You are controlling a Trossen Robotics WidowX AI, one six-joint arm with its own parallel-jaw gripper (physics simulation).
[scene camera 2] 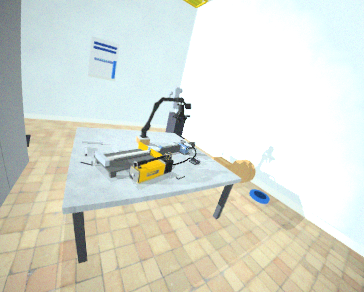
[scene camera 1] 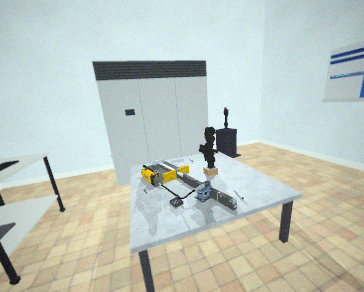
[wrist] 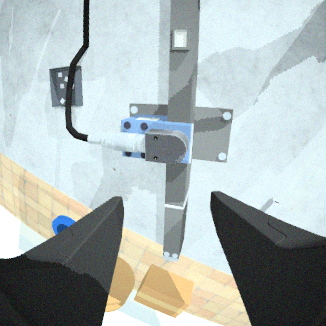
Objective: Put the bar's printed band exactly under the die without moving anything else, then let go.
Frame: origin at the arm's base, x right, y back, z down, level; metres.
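Seen in the pictures: gripper, fingertip midpoint: (scene camera 2: 181,124) (scene camera 1: 207,161) (wrist: 166,201); arm's base, origin of the base link: (scene camera 2: 143,136) (scene camera 1: 211,167).
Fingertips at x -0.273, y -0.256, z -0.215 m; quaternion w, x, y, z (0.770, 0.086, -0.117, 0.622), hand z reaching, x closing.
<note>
Offsets run from my fingertips to a thing's top centre. "spot": to the spot under its first point. Level surfaces: height alone.
A long grey bar (scene camera 1: 223,197) (wrist: 181,90) runs through a blue block with a rounded grey head {spot: dx -0.074, dy -0.106, dz +0.222 m} (scene camera 1: 203,193) (scene camera 2: 185,148) (wrist: 167,145), which sits on a grey plate {dz +0.276 m} (wrist: 212,145) with light screws. I take the grey head to be the die, but cannot make out its parts. A thin white band {spot: dx -0.148, dy -0.009, dz +0.208 m} (wrist: 175,206) crosses the bar, between the blue block and the bar's near end, clear of the grey head. My gripper (scene camera 1: 208,150) (scene camera 2: 184,117) (wrist: 166,201) is partly open and empty, above the table. In the wrist view its fingertips appear on either side of the bar.
A black cable {spot: dx +0.011, dy -0.288, dz +0.281 m} (wrist: 72,90) joins the blue block past a small dark box {spot: dx +0.026, dy -0.300, dz +0.282 m} (scene camera 1: 176,202) (scene camera 2: 194,161) (wrist: 58,95). A yellow motor unit {spot: dx +0.509, dy -0.383, dz +0.221 m} (scene camera 1: 147,176) (scene camera 2: 151,172) stands at the bar's other end. A thin rod {dx -0.180, dy +0.165, dz +0.263 m} (scene camera 1: 239,194) lies beside the bar. A blue ring (scene camera 2: 252,195) lies on the floor.
</note>
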